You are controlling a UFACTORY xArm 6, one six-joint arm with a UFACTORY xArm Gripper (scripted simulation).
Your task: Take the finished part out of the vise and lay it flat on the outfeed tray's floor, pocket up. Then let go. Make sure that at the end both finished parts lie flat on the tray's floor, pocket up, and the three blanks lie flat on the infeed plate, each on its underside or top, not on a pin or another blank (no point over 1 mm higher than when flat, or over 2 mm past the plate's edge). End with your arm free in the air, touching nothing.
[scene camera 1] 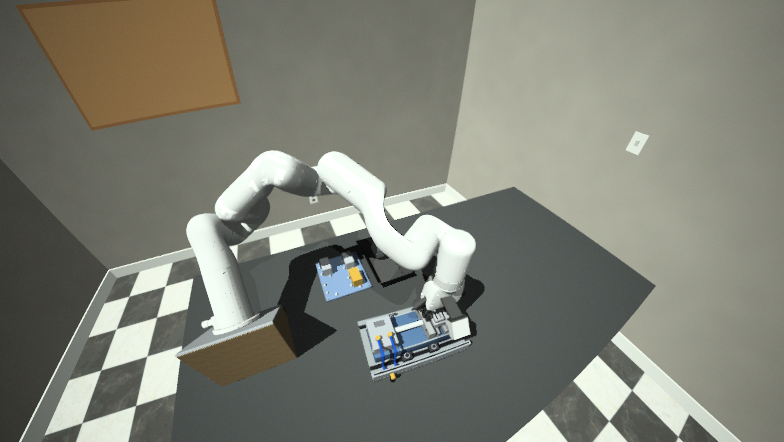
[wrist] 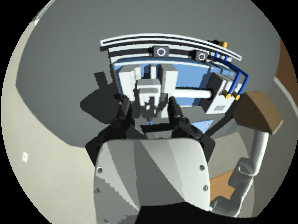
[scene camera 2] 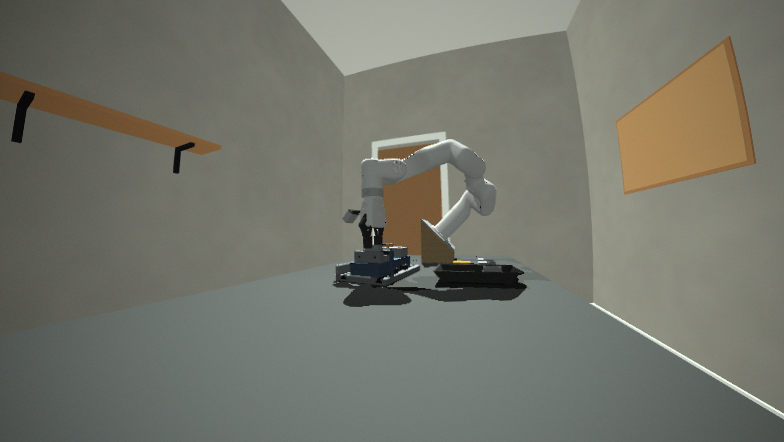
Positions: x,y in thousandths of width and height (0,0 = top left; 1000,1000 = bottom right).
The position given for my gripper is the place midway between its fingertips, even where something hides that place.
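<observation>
My gripper (scene camera 1: 555,709), (wrist: 502,462), (scene camera 2: 476,560) visible. Vise too, (scene camera 1: 531,759) and (wrist: 636,346).
</observation>
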